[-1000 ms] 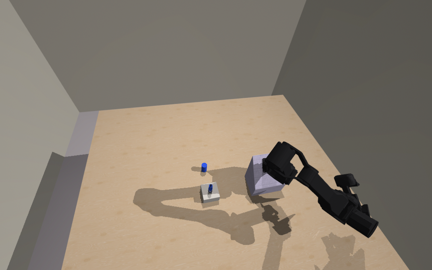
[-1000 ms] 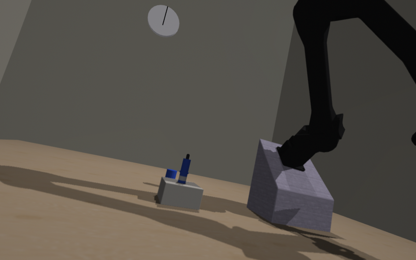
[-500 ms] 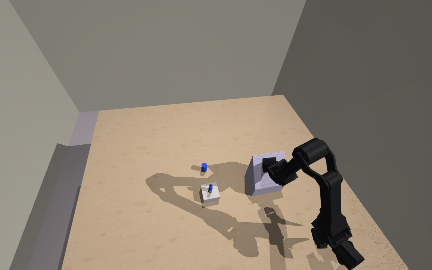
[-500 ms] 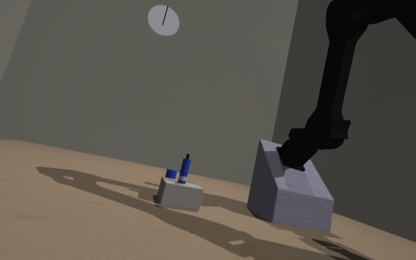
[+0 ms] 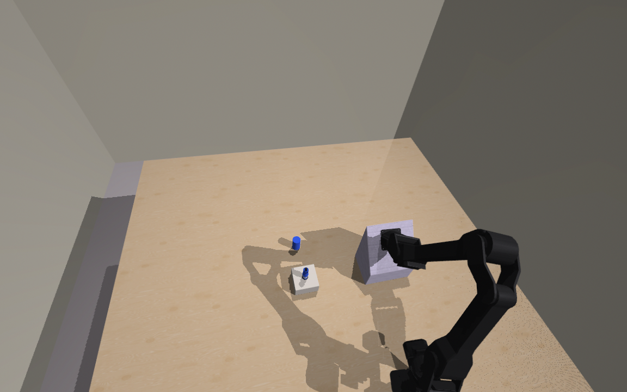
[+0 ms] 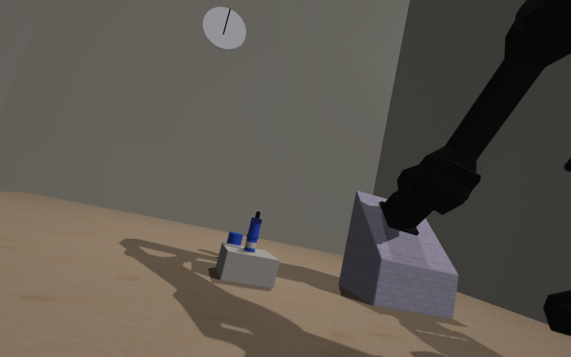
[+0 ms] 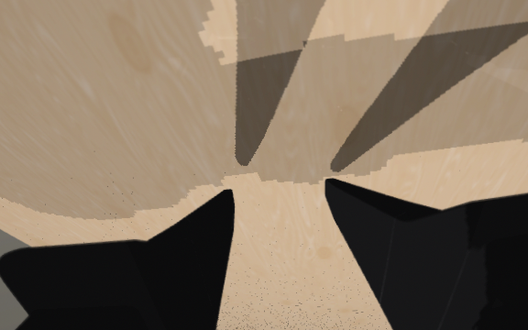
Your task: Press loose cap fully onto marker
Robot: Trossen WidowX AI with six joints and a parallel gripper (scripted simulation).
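The blue marker is 340 mm to the right of my gripper tip, 270 mm ahead of it and 70 mm above it. From my gripper tip the other things lie so: blue cap (480 mm to the right, 280 mm ahead, 20 mm above); holder block (340 mm to the right, 270 mm ahead, 10 mm above).
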